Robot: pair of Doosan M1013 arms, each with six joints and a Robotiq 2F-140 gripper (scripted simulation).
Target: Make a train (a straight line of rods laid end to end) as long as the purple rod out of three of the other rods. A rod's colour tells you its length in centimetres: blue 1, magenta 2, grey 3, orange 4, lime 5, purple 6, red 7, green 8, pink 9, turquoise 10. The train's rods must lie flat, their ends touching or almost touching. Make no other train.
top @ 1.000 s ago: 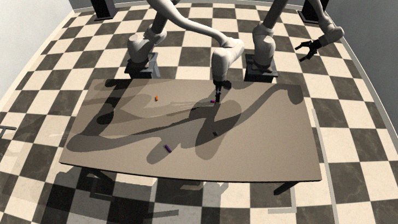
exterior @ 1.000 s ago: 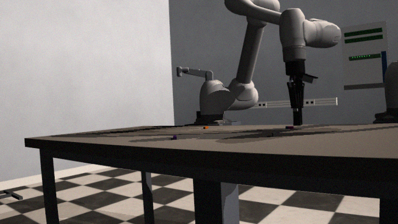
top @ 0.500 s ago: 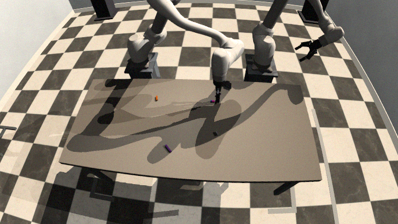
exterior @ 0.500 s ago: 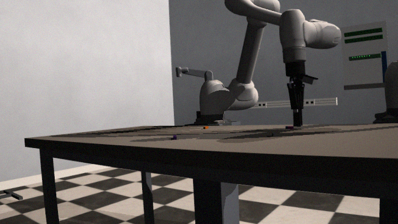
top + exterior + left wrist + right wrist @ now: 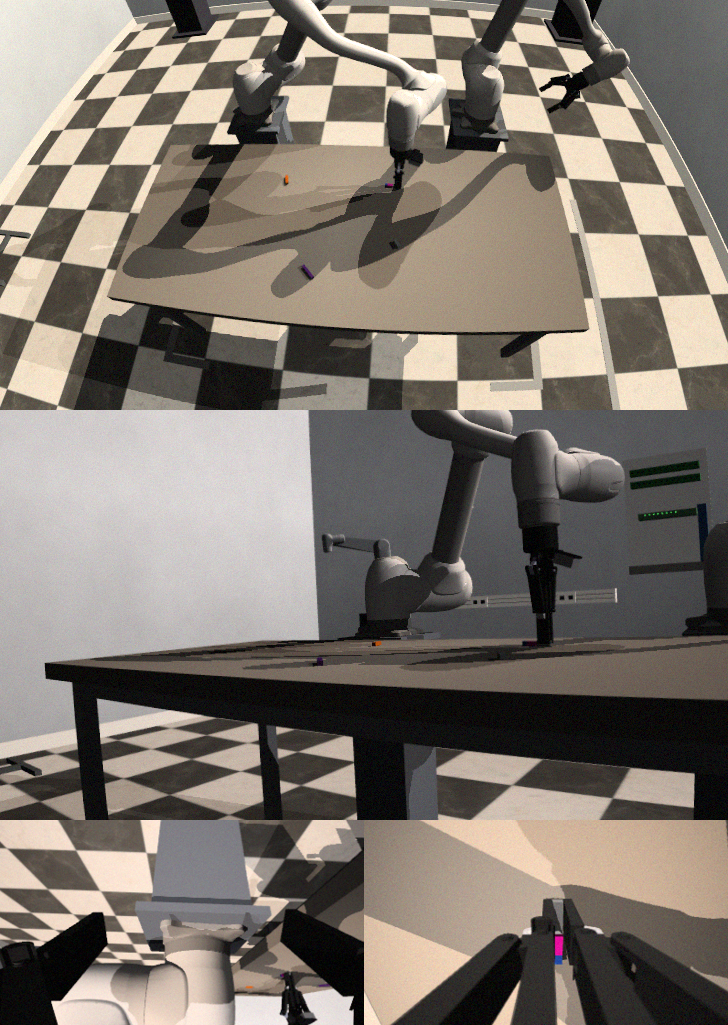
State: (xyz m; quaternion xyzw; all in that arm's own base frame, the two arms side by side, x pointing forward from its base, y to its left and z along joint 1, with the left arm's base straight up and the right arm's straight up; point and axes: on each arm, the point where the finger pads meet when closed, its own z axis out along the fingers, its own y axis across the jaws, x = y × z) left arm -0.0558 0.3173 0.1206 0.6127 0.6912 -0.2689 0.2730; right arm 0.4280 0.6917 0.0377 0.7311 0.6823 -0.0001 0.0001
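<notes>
Now: the magenta rod 30 mm to the right of my right hand and 30 mm below it. Also, from my right hand: blue rod (50 mm to the right, 30 mm below); purple rod (380 mm ahead, 310 mm to the right, 30 mm below); orange rod (20 mm behind, 450 mm to the right, 30 mm below).
</notes>
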